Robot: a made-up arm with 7 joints.
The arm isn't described. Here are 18 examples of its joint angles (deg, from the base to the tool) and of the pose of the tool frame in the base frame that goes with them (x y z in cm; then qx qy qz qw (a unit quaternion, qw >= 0)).
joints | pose
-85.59 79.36 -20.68 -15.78 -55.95 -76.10 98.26 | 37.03 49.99 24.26 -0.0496 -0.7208 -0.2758 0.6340
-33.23 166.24 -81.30 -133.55 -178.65 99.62 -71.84 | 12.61 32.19 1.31 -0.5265 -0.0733 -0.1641 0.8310
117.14 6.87 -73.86 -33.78 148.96 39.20 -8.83 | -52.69 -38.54 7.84 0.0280 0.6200 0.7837 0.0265
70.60 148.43 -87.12 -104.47 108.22 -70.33 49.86 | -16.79 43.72 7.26 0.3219 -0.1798 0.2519 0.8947
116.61 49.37 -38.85 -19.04 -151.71 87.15 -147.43 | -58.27 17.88 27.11 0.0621 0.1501 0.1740 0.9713
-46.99 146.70 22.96 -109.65 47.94 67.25 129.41 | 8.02 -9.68 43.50 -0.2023 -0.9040 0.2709 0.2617
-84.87 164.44 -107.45 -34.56 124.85 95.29 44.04 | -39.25 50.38 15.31 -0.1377 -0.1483 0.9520 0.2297
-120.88 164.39 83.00 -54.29 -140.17 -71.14 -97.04 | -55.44 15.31 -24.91 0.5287 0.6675 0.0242 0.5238
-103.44 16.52 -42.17 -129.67 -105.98 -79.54 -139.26 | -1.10 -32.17 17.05 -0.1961 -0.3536 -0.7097 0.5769
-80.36 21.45 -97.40 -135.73 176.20 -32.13 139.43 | 3.41 -29.34 -15.94 -0.0670 0.5513 0.7767 0.2970
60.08 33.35 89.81 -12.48 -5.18 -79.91 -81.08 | -54.63 31.48 -22.03 0.7763 0.2948 -0.3459 0.4368
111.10 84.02 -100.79 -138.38 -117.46 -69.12 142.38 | -25.19 -16.90 11.08 -0.8190 0.5167 0.1299 0.2131
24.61 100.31 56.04 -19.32 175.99 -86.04 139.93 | 5.13 63.80 18.76 0.4371 0.3663 0.3336 0.7506
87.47 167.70 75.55 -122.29 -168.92 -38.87 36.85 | 29.52 -21.04 -16.43 -0.4592 -0.0810 0.5265 0.7109
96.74 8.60 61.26 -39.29 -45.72 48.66 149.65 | -64.43 9.45 -0.79 -0.8818 0.0691 -0.4571 0.0935
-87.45 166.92 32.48 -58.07 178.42 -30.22 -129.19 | -52.15 2.16 33.27 -0.4740 0.7213 -0.3244 0.3871
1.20 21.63 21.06 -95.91 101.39 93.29 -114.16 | 38.59 24.77 -21.60 -0.2061 -0.6080 -0.6248 0.4444
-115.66 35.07 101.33 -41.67 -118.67 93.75 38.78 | 48.28 31.03 30.11 0.1124 -0.1564 0.7193 0.6675
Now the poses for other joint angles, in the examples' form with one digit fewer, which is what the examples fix.
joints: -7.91 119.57 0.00 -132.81 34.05 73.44 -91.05
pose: 34.2 2.7 6.9 0.588 0.260 -0.751 0.149
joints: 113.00 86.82 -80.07 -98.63 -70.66 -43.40 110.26
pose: -47.4 3.4 14.3 -0.561 0.643 0.232 0.467
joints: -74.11 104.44 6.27 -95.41 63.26 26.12 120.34
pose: 9.7 13.4 48.1 -0.683 -0.663 0.132 0.279
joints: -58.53 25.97 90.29 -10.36 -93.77 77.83 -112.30
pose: 55.9 23.3 -28.0 0.016 0.288 -0.703 0.650
